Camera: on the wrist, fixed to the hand. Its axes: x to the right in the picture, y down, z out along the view.
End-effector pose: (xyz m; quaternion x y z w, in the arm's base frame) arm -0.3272 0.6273 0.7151 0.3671 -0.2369 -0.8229 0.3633
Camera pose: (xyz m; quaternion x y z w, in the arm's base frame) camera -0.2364 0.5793 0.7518 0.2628 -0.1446 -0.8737 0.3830
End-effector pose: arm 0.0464 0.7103 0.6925 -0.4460 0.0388 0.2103 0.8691
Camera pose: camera -0.0034 0.7083 0.5955 -0.5432 -0.0523 0.2328 0.8050
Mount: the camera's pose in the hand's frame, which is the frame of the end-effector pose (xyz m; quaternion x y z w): -0.0212 0.0925 -0.0537 -0.1331 -0.0663 -0.0114 0.9888
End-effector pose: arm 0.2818 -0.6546 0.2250 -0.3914 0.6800 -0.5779 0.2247
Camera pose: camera 0.2284 -0.6027 0.1453 -0.4630 0.7299 -0.4575 0.2086
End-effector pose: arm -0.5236 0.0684 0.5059 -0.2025 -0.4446 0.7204 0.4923
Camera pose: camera -0.5242 0.0621 0.3970 -0.2129 -0.5705 0.6610 0.4386
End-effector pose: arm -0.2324 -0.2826 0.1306 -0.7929 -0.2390 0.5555 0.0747
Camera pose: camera -0.1615 -0.3654 0.1330 0.7544 0.3243 -0.5692 0.0412
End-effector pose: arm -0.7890 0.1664 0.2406 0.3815 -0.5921 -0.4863 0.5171
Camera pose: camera -0.7278 0.1987 0.3248 0.2829 -0.5507 -0.5909 0.5173
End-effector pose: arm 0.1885 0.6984 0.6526 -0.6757 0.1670 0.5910 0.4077
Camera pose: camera 0.1534 0.5962 0.6380 -0.6851 0.0517 0.6468 0.3310
